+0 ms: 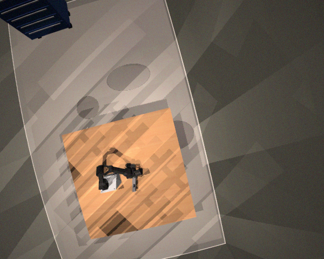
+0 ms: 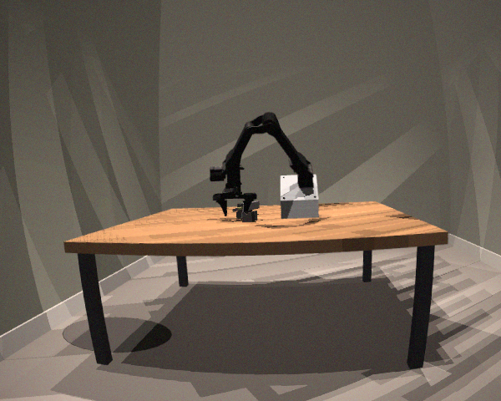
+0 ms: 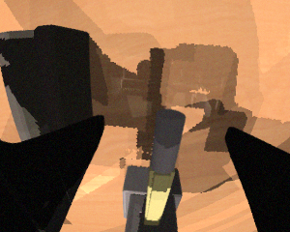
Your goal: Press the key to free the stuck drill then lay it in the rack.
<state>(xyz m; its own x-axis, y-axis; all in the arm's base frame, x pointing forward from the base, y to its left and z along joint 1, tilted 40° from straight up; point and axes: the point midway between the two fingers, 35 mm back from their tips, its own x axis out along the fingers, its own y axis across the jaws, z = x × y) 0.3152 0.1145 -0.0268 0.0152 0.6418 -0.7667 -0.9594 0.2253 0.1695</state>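
The small dark block is 70 mm behind my gripper tip and 50 mm to the left of it. From my gripper tip the other things lie so: narrow grey fixture (40 mm behind, 130 mm to the right, 20 mm above).
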